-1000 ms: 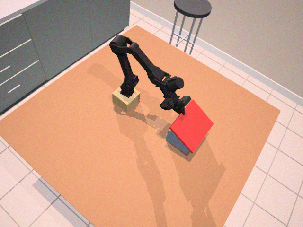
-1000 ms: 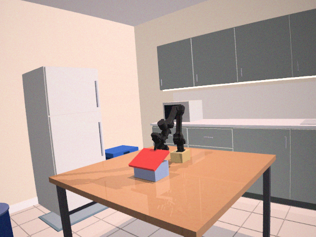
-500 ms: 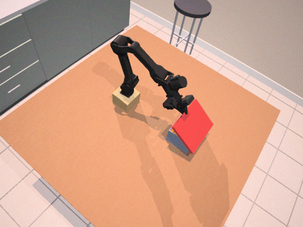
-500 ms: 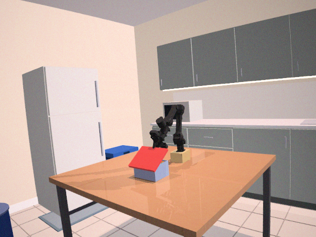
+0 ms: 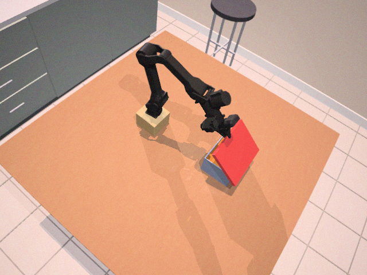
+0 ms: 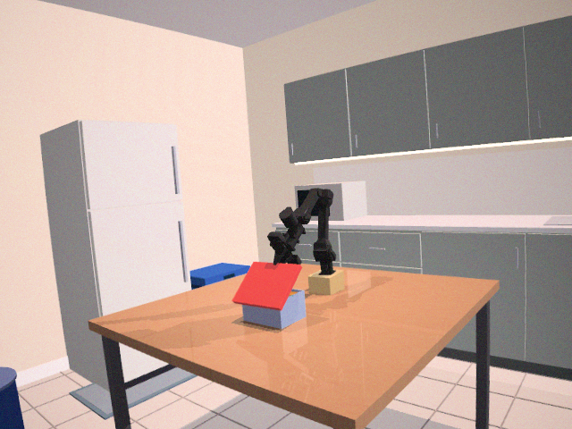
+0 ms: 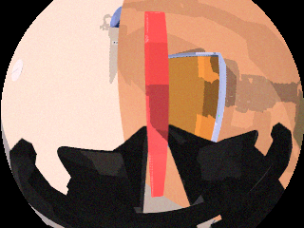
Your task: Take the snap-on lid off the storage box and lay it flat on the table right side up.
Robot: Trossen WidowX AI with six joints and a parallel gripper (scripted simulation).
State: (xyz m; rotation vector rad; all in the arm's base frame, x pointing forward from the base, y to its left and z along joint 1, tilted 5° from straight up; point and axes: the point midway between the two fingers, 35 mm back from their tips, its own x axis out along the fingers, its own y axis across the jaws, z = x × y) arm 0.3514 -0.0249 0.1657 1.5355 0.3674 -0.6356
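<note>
Right now the red lid is 6 cm ahead of my gripper tip, 5 cm below it and 1 cm to the right of it. From my gripper tip the other things lie so: storage box (15 cm below, 3 cm ahead).
</note>
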